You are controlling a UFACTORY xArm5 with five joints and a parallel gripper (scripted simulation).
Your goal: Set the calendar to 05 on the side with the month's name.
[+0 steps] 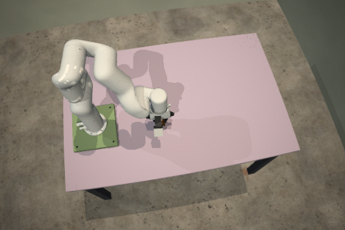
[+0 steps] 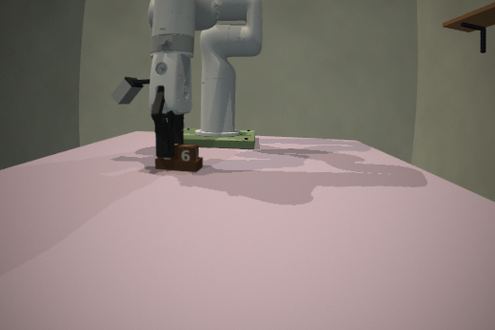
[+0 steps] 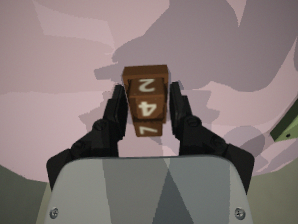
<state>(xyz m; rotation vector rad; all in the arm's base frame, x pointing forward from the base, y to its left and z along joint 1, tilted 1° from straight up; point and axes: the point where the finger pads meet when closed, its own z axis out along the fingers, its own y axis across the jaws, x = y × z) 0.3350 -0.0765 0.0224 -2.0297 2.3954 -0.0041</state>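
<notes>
The cube is 2 cm below my hand. From my hand the other things lie so: brown calendar tray 3 cm below, 2 cm to the left.
</notes>
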